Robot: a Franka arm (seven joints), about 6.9 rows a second.
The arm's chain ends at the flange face. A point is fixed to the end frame.
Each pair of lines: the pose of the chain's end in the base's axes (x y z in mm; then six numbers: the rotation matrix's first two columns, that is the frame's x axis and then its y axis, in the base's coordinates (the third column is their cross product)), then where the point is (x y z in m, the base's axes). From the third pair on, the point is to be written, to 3 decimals.
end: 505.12 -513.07 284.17 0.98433 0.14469 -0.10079 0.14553 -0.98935 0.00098
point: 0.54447 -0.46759 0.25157
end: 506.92 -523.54 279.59 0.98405 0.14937 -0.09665 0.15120 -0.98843 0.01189
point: 0.54620 -0.47817 0.24676
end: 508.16 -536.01 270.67 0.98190 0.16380 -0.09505 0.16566 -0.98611 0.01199
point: 0.547 -0.490 0.238
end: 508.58 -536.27 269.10 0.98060 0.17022 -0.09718 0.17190 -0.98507 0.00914
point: 0.547 -0.490 0.236
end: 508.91 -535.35 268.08 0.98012 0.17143 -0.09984 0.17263 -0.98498 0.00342
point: 0.547 -0.489 0.235
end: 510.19 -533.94 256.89 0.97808 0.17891 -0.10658 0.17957 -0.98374 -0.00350
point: 0.548 -0.487 0.224
